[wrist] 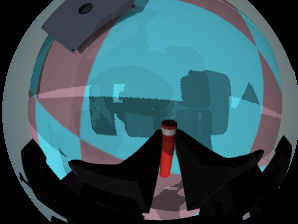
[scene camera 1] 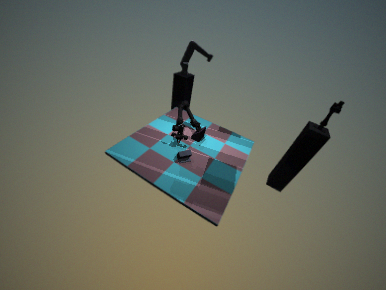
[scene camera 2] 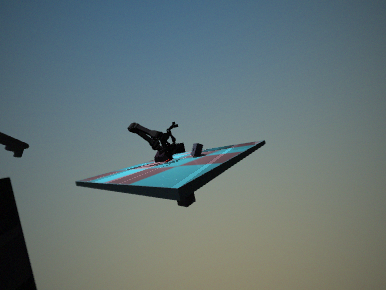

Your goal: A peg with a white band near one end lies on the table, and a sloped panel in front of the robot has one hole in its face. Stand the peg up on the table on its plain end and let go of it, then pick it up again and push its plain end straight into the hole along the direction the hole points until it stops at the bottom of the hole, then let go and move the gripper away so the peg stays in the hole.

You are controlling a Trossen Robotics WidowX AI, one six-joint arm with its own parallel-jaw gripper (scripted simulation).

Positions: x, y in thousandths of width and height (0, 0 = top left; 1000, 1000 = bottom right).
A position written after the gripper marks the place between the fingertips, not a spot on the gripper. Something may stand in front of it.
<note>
The gripper (wrist: 565, 596) carries a red peg (wrist: 565, 569).
</note>
